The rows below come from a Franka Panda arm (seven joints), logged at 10 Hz.
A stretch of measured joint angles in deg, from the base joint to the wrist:
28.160, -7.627, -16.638, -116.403, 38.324, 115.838, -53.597
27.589, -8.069, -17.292, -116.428, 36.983, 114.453, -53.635
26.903, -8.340, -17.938, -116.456, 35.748, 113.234, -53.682
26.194, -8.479, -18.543, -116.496, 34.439, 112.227, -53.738
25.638, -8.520, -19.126, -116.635, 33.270, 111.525, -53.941
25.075, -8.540, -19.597, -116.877, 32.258, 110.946, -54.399
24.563, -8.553, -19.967, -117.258, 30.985, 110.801, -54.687
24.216, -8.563, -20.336, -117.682, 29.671, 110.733, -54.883
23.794, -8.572, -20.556, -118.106, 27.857, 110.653, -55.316
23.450, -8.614, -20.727, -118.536, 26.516, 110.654, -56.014
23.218, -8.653, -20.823, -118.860, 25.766, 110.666, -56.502
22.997, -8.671, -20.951, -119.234, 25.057, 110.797, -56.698
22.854, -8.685, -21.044, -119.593, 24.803, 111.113, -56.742
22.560, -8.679, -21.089, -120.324, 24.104, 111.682, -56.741
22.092, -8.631, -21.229, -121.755, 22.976, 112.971, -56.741
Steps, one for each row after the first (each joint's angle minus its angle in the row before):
-0.571, -0.442, -0.654, -0.025, -1.341, -1.385, -0.038
-0.686, -0.271, -0.646, -0.028, -1.235, -1.219, -0.047
-0.709, -0.139, -0.605, -0.040, -1.309, -1.007, -0.056
-0.556, -0.041, -0.583, -0.139, -1.169, -0.702, -0.203
-0.563, -0.020, -0.471, -0.242, -1.012, -0.579, -0.458
-0.512, -0.013, -0.370, -0.381, -1.273, -0.145, -0.288
-0.347, -0.010, -0.369, -0.424, -1.314, -0.068, -0.196
-0.422, -0.009, -0.220, -0.424, -1.814, -0.080, -0.433
-0.344, -0.042, -0.171, -0.430, -1.341, 0.001, -0.698
-0.232, -0.039, -0.096, -0.324, -0.750, 0.012, -0.488
-0.221, -0.018, -0.128, -0.374, -0.709, 0.131, -0.196
-0.143, -0.014, -0.093, -0.359, -0.254, 0.316, -0.044
-0.294, 0.006, -0.045, -0.731, -0.699, 0.569, 0.001
-0.468, 0.048, -0.140, -1.431, -1.128, 1.289, 0.000

